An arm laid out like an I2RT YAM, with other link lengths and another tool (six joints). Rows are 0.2 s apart.
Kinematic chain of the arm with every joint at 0, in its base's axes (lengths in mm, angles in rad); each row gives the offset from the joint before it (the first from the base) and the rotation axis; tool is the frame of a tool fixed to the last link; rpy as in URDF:
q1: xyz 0 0 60.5 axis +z
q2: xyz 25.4 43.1 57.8 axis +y
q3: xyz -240.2 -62.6 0 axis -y
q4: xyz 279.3 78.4 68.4 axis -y
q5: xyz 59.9 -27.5 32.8 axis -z
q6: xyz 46.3 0 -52.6 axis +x
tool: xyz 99 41 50 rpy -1.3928 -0.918 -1.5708
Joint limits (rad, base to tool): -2.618..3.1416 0..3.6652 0..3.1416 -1.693..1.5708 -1.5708..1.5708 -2.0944..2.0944
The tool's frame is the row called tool.
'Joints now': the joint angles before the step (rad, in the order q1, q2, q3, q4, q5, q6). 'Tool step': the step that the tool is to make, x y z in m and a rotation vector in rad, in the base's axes. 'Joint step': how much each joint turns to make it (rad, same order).
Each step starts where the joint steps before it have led.
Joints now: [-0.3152 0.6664 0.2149 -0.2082 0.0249 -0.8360]
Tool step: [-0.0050 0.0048 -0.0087 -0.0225 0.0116 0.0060]
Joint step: [0.0306 -0.0272 -0.0321 0.0007 0.0347 -0.0046]
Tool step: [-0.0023 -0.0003 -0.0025 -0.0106 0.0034 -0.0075]
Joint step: [0.0066 -0.0189 -0.0124 -0.0068 0.0179 -0.0001]
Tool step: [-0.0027 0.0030 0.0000 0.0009 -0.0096 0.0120]
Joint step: [0.0028 -0.0381 -0.0170 -0.0119 -0.0094 -0.0029]
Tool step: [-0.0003 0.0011 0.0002 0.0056 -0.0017 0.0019]
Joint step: [0.0016 -0.0044 -0.0017 -0.0028 -0.0038 0.0045]
